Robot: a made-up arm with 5 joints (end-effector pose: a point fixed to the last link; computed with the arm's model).
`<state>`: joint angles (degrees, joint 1 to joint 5).
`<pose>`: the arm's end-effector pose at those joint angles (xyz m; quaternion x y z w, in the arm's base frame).
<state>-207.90 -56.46 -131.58 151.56 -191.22</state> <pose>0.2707 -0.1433 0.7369 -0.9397 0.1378 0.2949 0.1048</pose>
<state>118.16 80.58 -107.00 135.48 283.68</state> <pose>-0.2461 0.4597 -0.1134 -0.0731 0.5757 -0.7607 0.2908</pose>
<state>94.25 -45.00 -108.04 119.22 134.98</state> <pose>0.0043 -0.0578 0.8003 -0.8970 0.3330 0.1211 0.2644</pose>
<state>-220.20 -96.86 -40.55 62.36 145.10</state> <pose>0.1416 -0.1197 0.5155 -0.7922 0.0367 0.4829 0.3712</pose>
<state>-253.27 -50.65 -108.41 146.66 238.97</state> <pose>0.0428 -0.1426 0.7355 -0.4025 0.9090 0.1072 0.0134</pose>
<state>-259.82 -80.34 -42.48 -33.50 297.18</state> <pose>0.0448 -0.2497 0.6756 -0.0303 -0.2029 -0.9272 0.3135</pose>
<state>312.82 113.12 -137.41 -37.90 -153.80</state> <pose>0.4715 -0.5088 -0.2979 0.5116 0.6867 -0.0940 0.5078</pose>
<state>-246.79 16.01 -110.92 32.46 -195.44</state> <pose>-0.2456 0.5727 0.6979 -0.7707 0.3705 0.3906 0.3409</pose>
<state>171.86 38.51 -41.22 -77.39 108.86</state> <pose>-0.5395 0.0772 0.2468 -0.6527 -0.4000 0.4955 0.4105</pose>
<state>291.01 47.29 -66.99 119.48 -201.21</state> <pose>0.1548 -0.4031 0.0995 -0.2609 -0.5891 -0.5417 0.5399</pose>
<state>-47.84 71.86 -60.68 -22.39 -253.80</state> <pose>0.3789 -0.4185 -0.1548 -0.2235 0.9698 -0.0853 0.0476</pose>
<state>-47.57 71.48 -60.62 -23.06 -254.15</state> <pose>0.3828 -0.4187 -0.1499 -0.2286 0.9677 -0.0928 0.0517</pose>
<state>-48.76 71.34 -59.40 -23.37 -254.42</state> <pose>0.3694 -0.4214 -0.1503 -0.2210 0.9702 -0.0876 0.0474</pose>
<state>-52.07 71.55 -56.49 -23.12 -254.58</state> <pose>0.3313 -0.4251 -0.1576 -0.1947 0.9783 -0.0628 0.0315</pose>
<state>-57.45 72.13 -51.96 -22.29 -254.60</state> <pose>0.2705 -0.4239 -0.1694 -0.1491 0.9887 -0.0169 0.0075</pose>
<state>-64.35 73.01 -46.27 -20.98 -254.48</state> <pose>0.1970 -0.4102 -0.1809 0.0882 -0.9948 -0.0470 0.0177</pose>
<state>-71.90 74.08 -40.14 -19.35 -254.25</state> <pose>0.1248 -0.3819 -0.1877 0.0203 -0.9917 -0.1215 0.0370</pose>
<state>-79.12 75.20 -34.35 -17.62 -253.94</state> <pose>0.0662 -0.3444 -0.1882 -0.0443 -0.9785 -0.1958 0.0469</pose>
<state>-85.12 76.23 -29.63 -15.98 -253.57</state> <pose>0.0262 -0.3073 -0.1843 -0.0971 -0.9596 -0.2595 0.0488</pose>
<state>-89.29 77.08 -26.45 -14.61 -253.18</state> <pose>0.0035 -0.2791 -0.1798 -0.1333 -0.9416 -0.3056 0.0471</pose>
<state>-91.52 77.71 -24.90 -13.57 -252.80</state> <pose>-0.0070 -0.2628 -0.1778 -0.1532 -0.9294 -0.3326 0.0458</pose>
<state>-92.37 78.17 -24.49 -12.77 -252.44</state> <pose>-0.0106 -0.2554 -0.1784 -0.1621 -0.9228 -0.3464 0.0462</pose>
